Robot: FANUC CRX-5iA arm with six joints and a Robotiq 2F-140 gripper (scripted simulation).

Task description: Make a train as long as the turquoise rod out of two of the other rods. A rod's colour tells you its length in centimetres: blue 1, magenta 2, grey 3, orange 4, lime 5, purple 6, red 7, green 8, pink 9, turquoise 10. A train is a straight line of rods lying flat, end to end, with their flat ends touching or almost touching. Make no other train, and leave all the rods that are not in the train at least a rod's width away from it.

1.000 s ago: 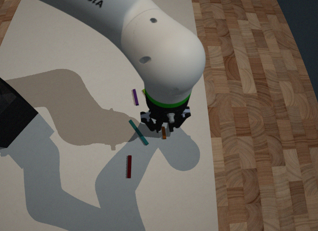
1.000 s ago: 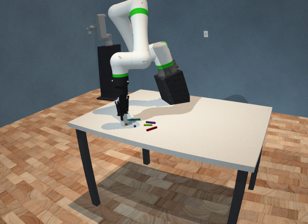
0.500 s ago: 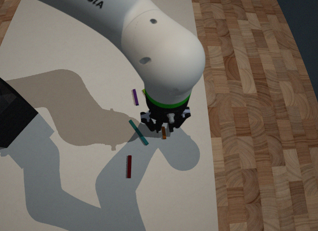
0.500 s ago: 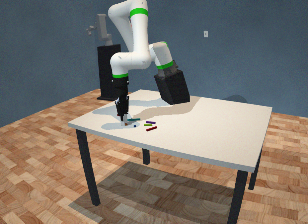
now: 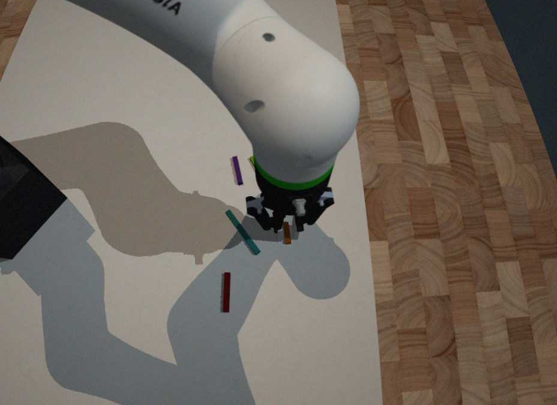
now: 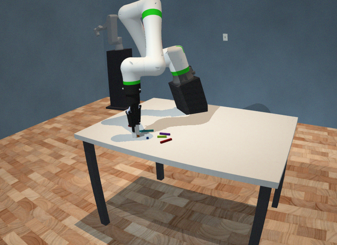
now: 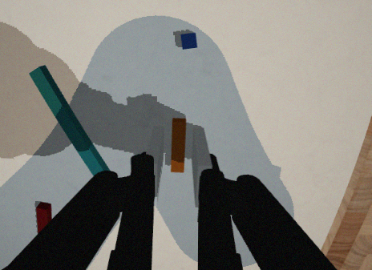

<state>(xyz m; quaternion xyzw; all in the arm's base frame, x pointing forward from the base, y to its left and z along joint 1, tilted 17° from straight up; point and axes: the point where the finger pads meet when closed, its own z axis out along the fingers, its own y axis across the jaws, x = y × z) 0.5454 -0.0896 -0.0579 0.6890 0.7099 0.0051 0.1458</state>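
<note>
My hand is 30 mm above the orange rod. From my hand the other things lie so: lime rod (40 mm behind, 140 mm to the left, 30 mm below); small blue rod (80 mm to the left, 30 mm below); turquoise rod (80 mm behind, 10 mm to the left, 30 mm below).
</note>
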